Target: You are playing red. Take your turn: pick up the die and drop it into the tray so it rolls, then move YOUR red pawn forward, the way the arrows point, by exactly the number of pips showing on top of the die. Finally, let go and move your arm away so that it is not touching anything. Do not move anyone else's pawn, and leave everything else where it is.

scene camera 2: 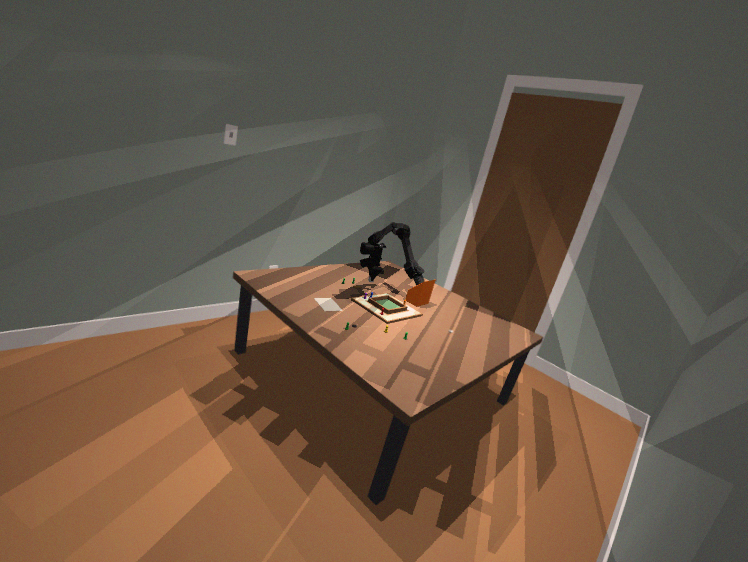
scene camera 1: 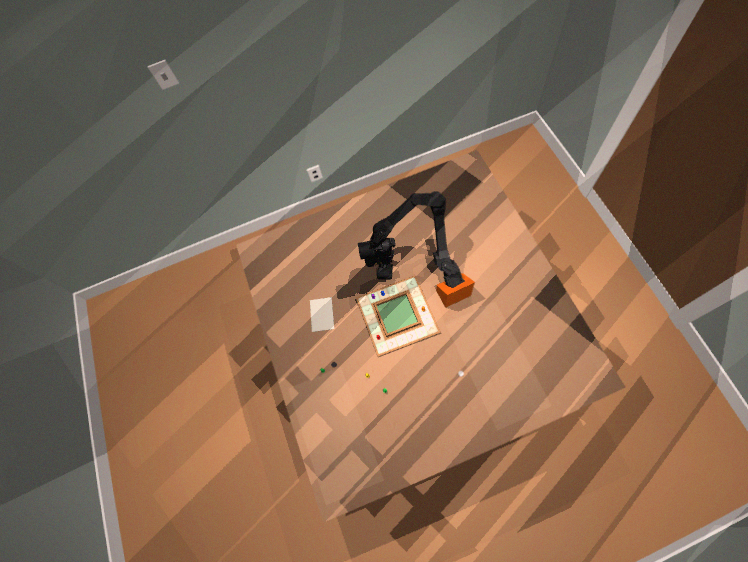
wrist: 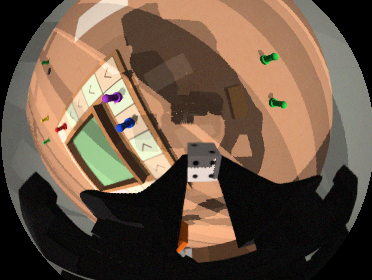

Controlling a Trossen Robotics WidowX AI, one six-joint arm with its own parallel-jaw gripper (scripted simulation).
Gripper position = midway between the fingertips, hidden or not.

Note:
My gripper (wrist: 201,158) carries a white die (wrist: 203,158). Also in view: a white card (scene camera 1: 321,310) and a green felt tray (scene camera 1: 397,313).
The green felt tray is seen too in the wrist view (wrist: 96,151). Scene camera 1 misses the white die, which is hidden by my gripper.

